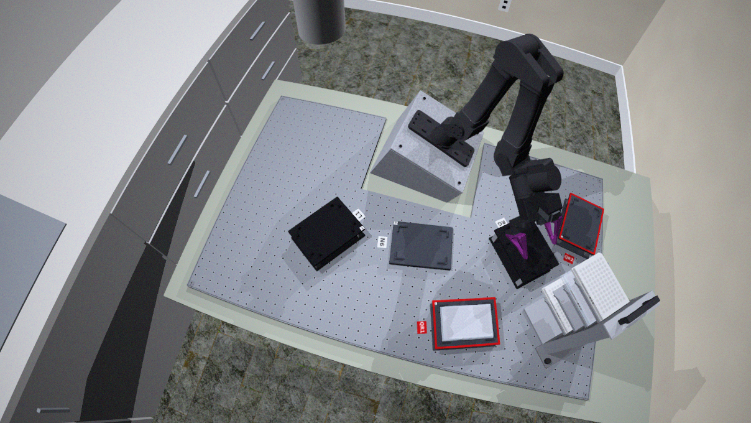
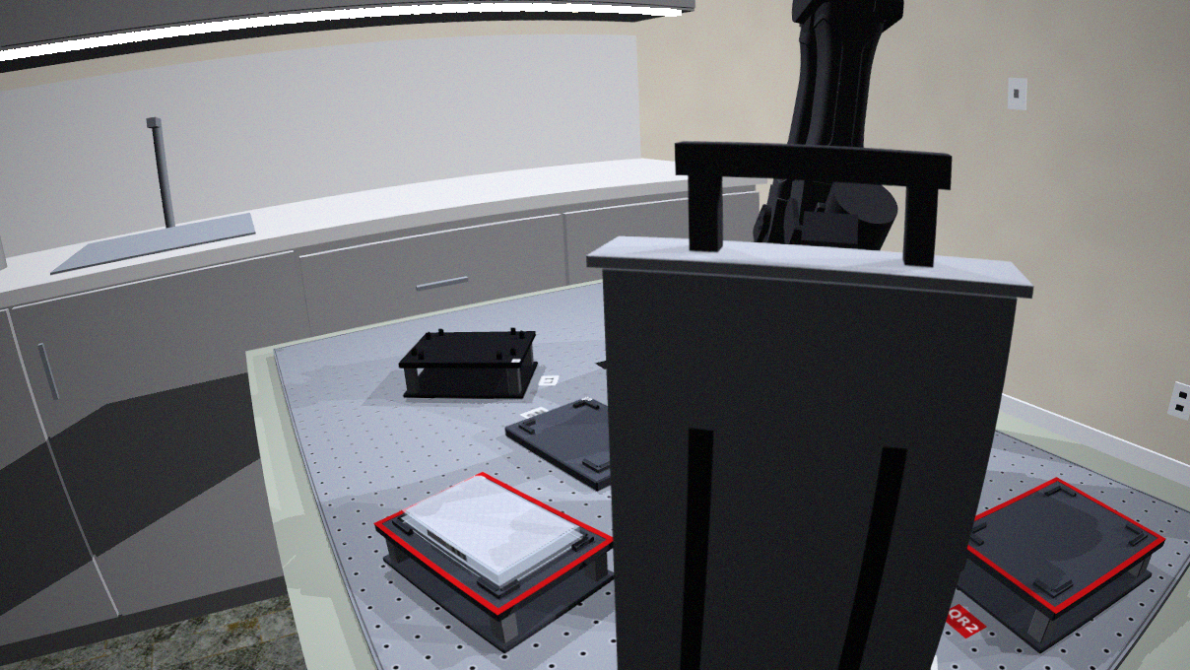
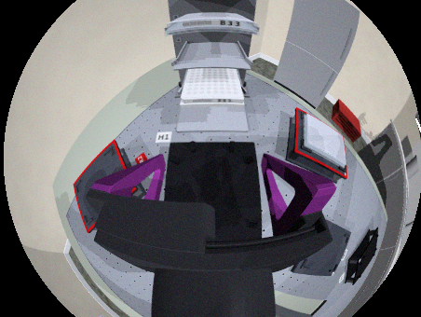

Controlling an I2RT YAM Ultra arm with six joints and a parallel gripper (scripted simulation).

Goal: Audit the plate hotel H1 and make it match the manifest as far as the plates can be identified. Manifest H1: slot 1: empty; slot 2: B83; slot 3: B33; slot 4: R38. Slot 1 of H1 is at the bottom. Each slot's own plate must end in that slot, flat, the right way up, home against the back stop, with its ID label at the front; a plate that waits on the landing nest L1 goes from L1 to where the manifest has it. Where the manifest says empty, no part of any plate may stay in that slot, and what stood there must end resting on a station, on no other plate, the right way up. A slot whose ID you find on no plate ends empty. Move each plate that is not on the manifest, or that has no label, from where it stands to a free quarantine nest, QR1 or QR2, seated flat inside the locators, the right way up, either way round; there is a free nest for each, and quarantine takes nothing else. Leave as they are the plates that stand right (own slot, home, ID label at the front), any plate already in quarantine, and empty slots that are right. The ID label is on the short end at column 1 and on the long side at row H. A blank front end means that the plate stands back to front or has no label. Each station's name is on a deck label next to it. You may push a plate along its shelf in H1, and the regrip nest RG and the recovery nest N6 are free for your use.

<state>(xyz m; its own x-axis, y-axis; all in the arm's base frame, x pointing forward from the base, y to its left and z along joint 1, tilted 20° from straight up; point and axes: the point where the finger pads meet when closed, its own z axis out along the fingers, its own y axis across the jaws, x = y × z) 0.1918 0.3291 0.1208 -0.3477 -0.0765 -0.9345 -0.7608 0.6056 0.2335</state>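
Now: the regrip nest RG 6 cm below my hand, 2 cm to the right of it and 2 cm behind it. Round my hand: quarantine nest QR2: 18 cm behind, 13 cm to the left, 8 cm below; then hotel H1: 18 cm to the left, 15 cm ahead, 4 cm above; then plate labelled B33: 12 cm to the left, 10 cm ahead, 9 cm above.
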